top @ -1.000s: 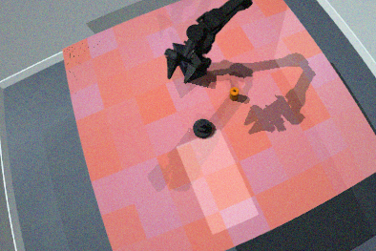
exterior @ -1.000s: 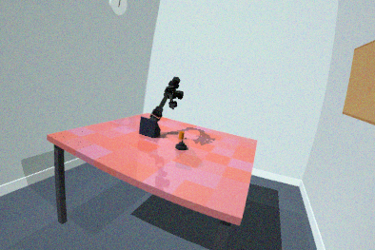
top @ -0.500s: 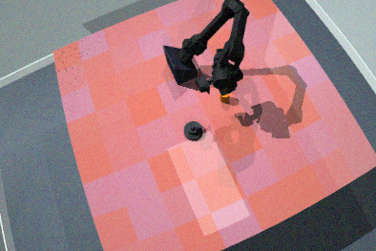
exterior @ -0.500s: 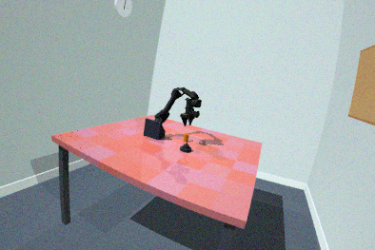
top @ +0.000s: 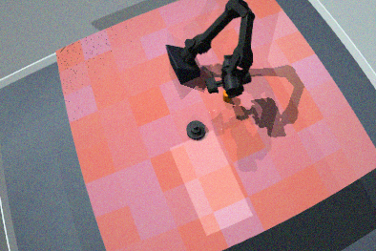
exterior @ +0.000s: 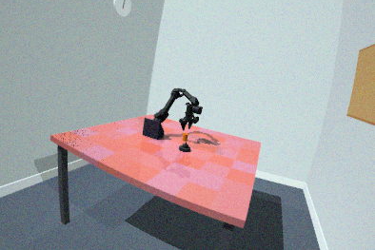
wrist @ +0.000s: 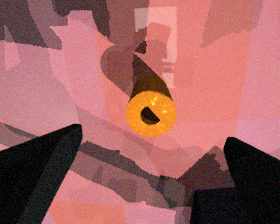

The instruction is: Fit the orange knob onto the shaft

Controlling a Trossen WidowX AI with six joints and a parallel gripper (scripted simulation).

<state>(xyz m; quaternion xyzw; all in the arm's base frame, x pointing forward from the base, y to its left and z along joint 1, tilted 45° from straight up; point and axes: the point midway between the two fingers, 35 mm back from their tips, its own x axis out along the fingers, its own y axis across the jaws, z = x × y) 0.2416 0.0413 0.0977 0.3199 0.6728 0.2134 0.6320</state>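
Right now my gripper tip is 6 cm above the orange knob. From my gripper tip the other things lie so: round dark pedestal 20 cm to the right, 8 cm ahead, 6 cm below.
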